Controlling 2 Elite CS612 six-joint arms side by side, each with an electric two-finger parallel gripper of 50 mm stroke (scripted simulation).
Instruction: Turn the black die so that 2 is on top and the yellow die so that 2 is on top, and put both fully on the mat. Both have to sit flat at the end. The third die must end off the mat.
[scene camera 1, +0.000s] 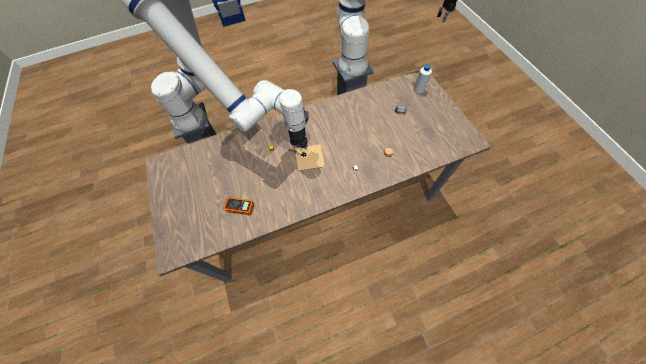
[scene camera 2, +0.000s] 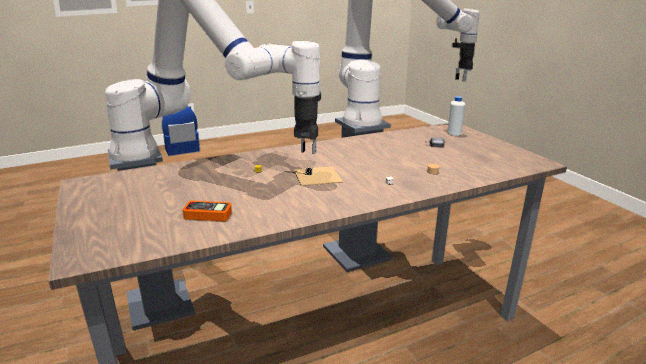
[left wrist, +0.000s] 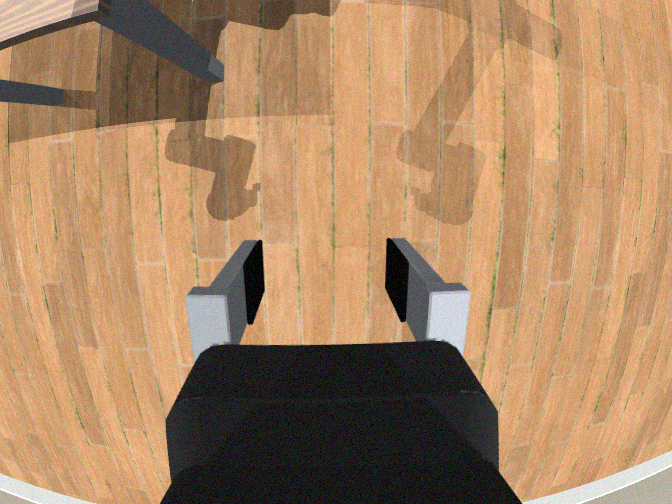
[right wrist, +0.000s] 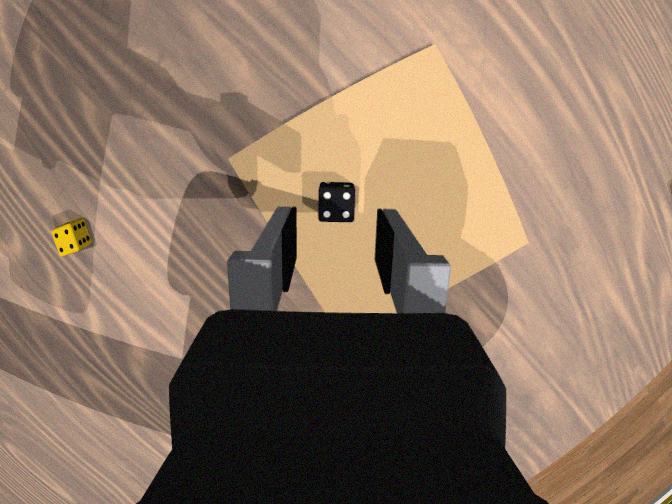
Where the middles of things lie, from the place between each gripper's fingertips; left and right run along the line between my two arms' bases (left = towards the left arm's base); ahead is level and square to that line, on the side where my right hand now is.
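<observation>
My right hand (scene camera 2: 308, 152) is 90 mm above the black die (right wrist: 336, 200). Counting from that same right hand, I find the tan mat (right wrist: 406, 138) 100 mm below, 20 mm ahead and 20 mm to the left, and the yellow die (right wrist: 72, 236) 150 mm to the right, 110 mm behind and 90 mm below. Going by its middle, the tan mat is nearer to my right hand than to my left hand.
The tan mat is 1110 mm to the right of my left hand, 530 mm ahead of it and 170 mm below it. From my left hand the black die is 1130 mm to the right, 510 mm ahead and 160 mm below, whereas the yellow die is 1280 mm to the right, 400 mm ahead and 170 mm below. Going by their middles, the yellow die is the farthest from my left hand of the things named here.
</observation>
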